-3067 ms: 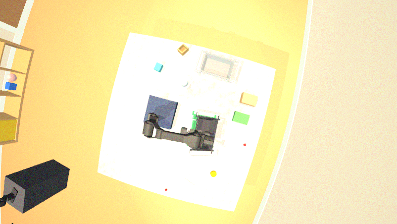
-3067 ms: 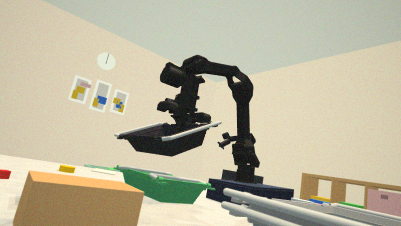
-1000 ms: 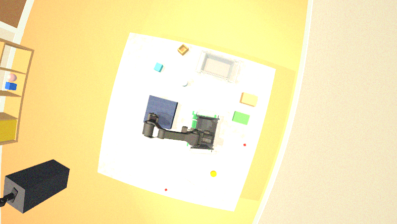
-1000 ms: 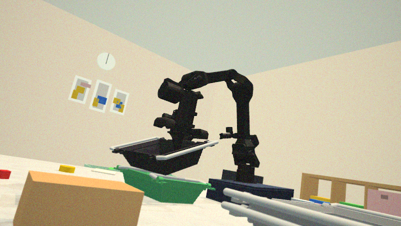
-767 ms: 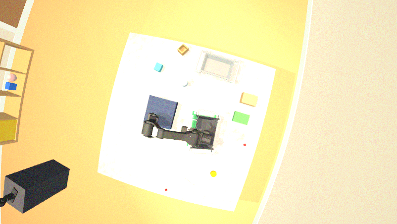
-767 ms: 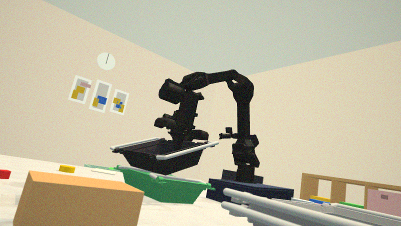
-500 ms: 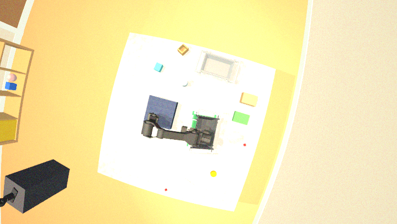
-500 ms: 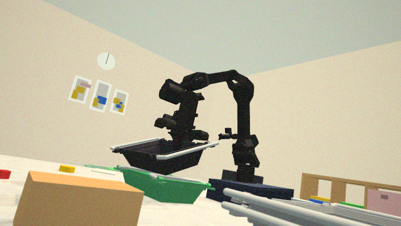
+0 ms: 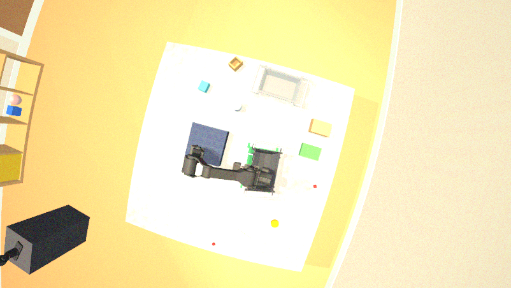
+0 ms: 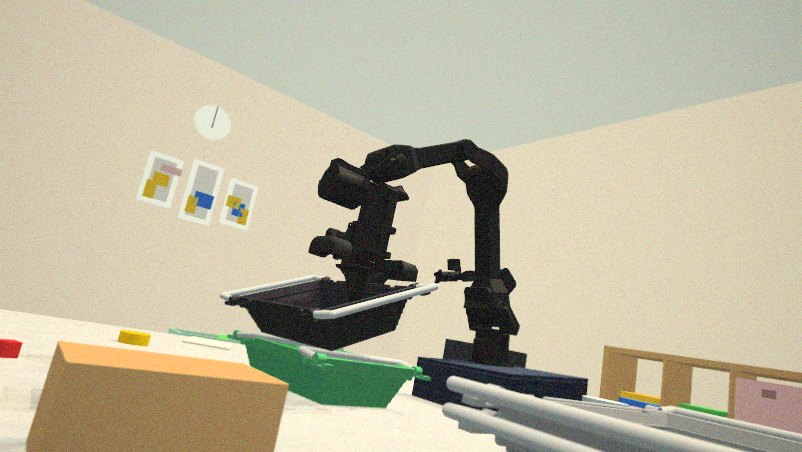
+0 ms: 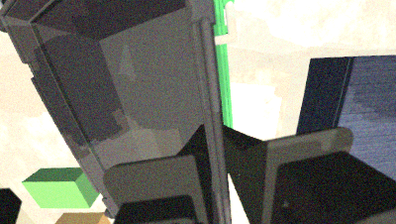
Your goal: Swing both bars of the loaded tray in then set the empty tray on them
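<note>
The black tray lies 7 cm ahead of my gripper tip, 1 cm to the left of it and 1 cm above it. The rest, counted from my gripper tip: green block: 30 cm ahead, 21 cm to the left, 10 cm below; then red bit: 42 cm ahead, 11 cm below, 2 cm to the left; then yellow disc: 30 cm to the right, 27 cm ahead, 11 cm below.
</note>
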